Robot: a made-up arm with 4 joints. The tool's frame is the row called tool. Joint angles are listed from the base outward. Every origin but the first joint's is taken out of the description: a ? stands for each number. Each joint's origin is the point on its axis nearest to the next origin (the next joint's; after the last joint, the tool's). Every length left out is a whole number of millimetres.
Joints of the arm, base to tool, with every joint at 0 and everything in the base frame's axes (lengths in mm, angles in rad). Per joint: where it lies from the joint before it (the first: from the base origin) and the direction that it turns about. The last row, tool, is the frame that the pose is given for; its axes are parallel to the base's.
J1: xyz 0 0 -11 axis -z
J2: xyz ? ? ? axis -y
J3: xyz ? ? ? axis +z
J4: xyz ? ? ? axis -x
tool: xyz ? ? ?
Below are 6 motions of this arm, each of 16 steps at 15 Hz.
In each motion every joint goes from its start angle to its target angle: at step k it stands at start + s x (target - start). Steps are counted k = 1, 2, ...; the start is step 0. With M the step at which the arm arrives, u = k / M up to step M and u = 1 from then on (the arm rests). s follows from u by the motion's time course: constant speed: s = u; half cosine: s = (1 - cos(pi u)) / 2; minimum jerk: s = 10 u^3 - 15 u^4 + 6 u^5.
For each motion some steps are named. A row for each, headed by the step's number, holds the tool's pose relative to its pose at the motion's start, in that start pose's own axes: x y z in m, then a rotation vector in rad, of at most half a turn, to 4 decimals.
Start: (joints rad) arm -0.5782 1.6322 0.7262 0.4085
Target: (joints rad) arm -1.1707 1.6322 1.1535 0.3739
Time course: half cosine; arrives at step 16
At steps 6, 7, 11, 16:
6: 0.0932 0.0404 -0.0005 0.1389 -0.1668 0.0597
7: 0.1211 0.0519 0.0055 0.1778 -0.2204 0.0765
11: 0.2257 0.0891 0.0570 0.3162 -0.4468 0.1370
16: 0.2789 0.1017 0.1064 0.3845 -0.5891 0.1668

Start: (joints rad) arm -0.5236 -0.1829 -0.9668 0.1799
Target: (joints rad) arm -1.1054 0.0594 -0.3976 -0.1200
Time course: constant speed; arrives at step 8
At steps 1, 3, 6, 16:
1: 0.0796 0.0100 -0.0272 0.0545 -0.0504 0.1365
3: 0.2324 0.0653 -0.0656 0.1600 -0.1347 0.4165
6: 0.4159 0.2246 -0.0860 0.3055 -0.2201 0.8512
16: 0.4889 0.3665 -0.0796 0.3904 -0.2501 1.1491

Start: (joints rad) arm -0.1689 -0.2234 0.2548 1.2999
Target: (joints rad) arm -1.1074 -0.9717 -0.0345 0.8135
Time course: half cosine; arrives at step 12
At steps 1, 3, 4, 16:
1: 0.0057 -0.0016 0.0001 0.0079 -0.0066 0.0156
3: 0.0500 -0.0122 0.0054 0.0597 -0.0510 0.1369
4: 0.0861 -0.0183 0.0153 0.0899 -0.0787 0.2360
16: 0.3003 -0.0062 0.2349 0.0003 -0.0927 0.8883

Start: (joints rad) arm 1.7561 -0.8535 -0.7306 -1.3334
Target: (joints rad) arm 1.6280 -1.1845 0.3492 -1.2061
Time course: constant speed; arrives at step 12
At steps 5, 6, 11, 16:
5: 0.1770 0.0803 -0.0620 -0.1570 0.4913 0.0281
6: 0.2065 0.0928 -0.0870 -0.1833 0.5900 0.0310
11: 0.3050 0.1291 -0.2568 -0.2805 1.0842 0.0325
16: 0.3130 0.1309 -0.2969 -0.2920 1.1829 0.0304

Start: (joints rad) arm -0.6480 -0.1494 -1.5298 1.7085
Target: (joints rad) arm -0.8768 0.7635 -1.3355 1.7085
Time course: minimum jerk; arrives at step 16
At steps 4, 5, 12, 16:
4: 0.0154 0.0721 -0.0182 0.0943 -0.0423 -0.0132
5: 0.0279 0.1259 -0.0269 0.1639 -0.0736 -0.0227
12: 0.1520 0.6000 0.0836 0.8191 -0.3578 -0.1007
16: 0.1654 0.6572 0.1252 0.9147 -0.3951 -0.1098

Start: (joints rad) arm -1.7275 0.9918 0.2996 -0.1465
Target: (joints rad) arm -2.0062 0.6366 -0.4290 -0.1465
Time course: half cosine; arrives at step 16
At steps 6, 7, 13, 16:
6: -0.1144 -0.0063 -0.0065 0.0886 0.0685 -0.1856
7: -0.1488 -0.0044 -0.0040 0.1103 0.0936 -0.2408
13: -0.3214 0.0278 0.0552 0.1795 0.2581 -0.5295
16: -0.3458 0.0354 0.0726 0.1823 0.2883 -0.5744

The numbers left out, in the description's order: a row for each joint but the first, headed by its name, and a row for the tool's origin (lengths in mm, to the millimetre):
J2: 299 222 0
J3: -354 0 95
J4: 120 -388 0
tool: 0 -239 -11

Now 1 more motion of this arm.
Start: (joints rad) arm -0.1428 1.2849 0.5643 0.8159
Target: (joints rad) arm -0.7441 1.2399 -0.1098 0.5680
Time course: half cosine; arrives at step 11
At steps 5, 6, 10, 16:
5: -0.1362 0.0495 -0.0783 0.3393 0.0869 -0.2116
6: -0.1797 0.0801 -0.1001 0.4565 0.1203 -0.2723
10: -0.2967 0.1958 -0.1375 0.7987 0.2317 -0.4197
16: -0.3022 0.2022 -0.1382 0.8158 0.2379 -0.4259

